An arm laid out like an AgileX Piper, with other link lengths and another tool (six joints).
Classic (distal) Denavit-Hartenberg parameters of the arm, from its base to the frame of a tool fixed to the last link. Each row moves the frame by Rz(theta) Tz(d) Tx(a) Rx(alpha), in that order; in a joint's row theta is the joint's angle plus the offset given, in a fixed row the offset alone. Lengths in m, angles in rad.
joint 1: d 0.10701; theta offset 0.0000; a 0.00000; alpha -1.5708
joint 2: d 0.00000; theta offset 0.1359; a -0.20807; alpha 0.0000
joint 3: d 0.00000; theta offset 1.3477; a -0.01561; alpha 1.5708
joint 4: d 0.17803; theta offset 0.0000; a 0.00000; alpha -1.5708
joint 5: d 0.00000; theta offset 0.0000; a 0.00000; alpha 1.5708
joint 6: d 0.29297; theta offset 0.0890; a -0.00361; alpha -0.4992
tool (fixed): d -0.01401; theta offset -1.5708; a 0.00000; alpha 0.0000
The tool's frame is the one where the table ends.
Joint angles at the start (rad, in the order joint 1, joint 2, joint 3, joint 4, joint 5, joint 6):
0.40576 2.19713 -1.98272 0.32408 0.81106 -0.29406
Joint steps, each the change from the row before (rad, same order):
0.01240 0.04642 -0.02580 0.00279 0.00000 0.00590
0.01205 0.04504 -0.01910 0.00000 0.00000 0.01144
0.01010 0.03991 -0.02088 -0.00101 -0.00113 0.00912
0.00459 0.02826 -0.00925 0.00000 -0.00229 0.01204
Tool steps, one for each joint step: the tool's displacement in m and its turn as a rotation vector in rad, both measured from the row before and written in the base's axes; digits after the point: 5 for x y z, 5 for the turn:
-0.00134 0.00667 -0.01386 -0.00309 0.02264 0.00744
-0.00291 0.00520 -0.01584 -0.00583 0.02875 0.00303
-0.00167 0.00442 -0.01270 -0.00486 0.01988 0.00263
-0.00169 0.00152 -0.01068 -0.00268 0.02045 -0.00588

